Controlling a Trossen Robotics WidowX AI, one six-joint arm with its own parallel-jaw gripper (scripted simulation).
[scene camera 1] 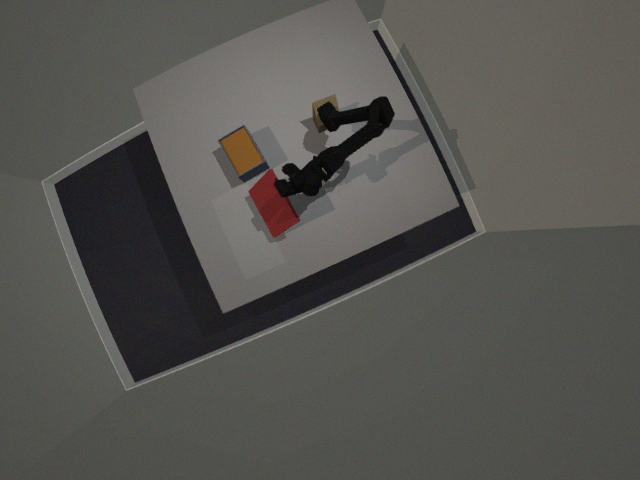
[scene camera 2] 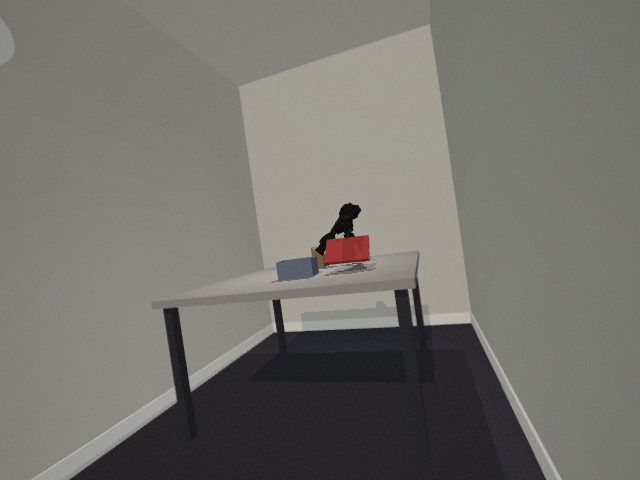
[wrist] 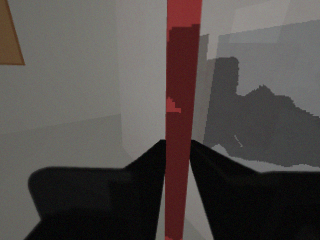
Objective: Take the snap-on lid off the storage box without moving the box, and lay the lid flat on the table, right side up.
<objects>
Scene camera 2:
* red lid: 353,249, held by my gripper
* storage box: 302,267
</objects>
